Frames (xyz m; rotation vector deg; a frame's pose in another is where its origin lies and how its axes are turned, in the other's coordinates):
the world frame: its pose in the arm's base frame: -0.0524 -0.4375 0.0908 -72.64 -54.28 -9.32
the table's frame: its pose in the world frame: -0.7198 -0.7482 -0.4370 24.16 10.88 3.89
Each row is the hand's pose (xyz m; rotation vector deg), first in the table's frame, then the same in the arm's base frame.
Working: the table's frame: its pose in the arm's base frame: -0.7190 -1.3432 0.1562 -50.21 -41.63 -1.48

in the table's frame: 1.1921 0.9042 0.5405 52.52 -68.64 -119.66
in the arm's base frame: 0.1596 -0.0525 0.4613 69.07 -127.08 -56.65
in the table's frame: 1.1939 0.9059 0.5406 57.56 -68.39 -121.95
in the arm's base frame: 0.1614 -0.0508 0.4612 75.31 -125.28 -56.38
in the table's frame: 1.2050 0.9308 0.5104 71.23 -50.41 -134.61
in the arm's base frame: 0.1947 -0.0529 0.4379 92.28 -106.47 -66.91
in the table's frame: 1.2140 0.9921 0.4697 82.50 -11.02 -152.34
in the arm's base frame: 0.2435 -0.0391 0.3838 107.79 -70.34 -87.42
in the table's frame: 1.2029 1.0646 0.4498 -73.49 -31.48 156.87
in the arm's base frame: 0.2685 -0.0086 0.3189 108.26 -34.08 -109.25
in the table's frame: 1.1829 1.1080 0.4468 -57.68 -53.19 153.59
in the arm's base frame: 0.2682 0.0124 0.2759 100.11 -14.74 -123.26
